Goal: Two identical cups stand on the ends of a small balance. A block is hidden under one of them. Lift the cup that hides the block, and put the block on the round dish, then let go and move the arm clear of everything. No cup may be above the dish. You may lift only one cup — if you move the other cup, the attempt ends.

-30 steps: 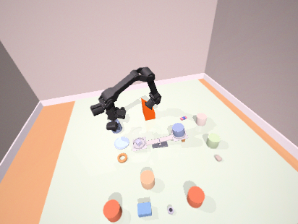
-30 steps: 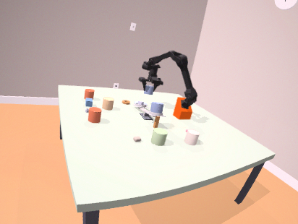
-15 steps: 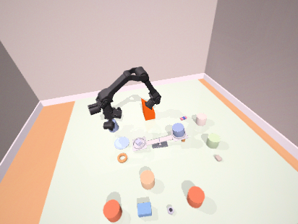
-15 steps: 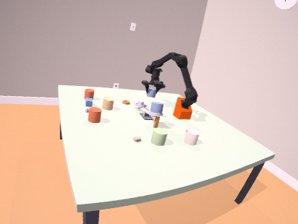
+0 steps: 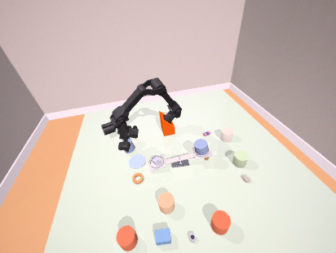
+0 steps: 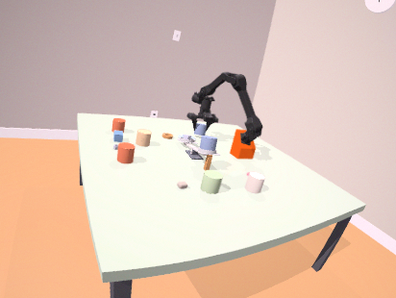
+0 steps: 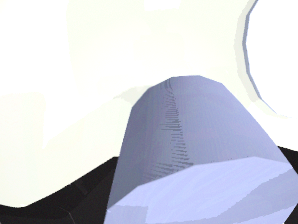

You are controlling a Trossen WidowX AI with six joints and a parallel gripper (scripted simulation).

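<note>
Now: gripper tip 170 mm to the right of the lavender block and 140 mm short of it. The rest, counted from my gripper tip: balance: 300 mm to the left, 130 mm ahead; then round dish: 90 mm ahead, 50 mm to the left, 30 mm below; then tan cylinder: 380 mm ahead, 230 mm to the left.
</note>
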